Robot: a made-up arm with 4 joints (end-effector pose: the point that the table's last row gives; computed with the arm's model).
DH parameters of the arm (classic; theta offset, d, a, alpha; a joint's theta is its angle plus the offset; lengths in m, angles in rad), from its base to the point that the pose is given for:
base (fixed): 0 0.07 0 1.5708
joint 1: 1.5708 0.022 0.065 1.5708
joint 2: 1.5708 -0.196 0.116 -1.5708
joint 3: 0 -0.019 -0.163 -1.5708
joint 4: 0 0.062 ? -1.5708
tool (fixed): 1.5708 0.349 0 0
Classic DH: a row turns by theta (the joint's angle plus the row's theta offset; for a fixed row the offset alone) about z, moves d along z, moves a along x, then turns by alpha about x.
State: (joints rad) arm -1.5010 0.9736 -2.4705 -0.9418
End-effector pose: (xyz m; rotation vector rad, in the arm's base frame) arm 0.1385 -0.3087 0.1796 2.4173 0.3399 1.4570
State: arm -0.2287 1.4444 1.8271 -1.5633
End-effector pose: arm -0.3349 -0.1160 0.2176 1.5735 -0.1284 -2.6092
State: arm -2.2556 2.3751 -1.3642 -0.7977
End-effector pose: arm -0.1145 -0.1073 0.3869 1.8581 -0.5129 -1.2928
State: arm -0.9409 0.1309 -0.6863 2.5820
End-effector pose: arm -0.4437 0.0855 0.2737 -1.8872 -0.3702 1.1597
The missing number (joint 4, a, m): -0.072
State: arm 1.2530 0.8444 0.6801 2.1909
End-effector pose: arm -0.0745 0.3173 0.1057 -1.0020 -0.3492 -0.7722
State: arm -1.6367 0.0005 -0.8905 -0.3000
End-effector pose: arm 0.4598 -0.1055 0.3754 0.9492 1.6369 0.4530
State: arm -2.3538 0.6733 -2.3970 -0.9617
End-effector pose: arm 0.2237 -0.2715 -0.0188 -2.9417 -0.8678 -0.3357
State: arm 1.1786 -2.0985 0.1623 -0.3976
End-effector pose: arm 0.0086 0.3030 -0.1954 -1.4690 -1.0365 -1.0568
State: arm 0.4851 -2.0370 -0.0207 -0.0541
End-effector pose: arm -0.1435 0.2654 -0.2205 -1.9391 -0.2927 -0.4671
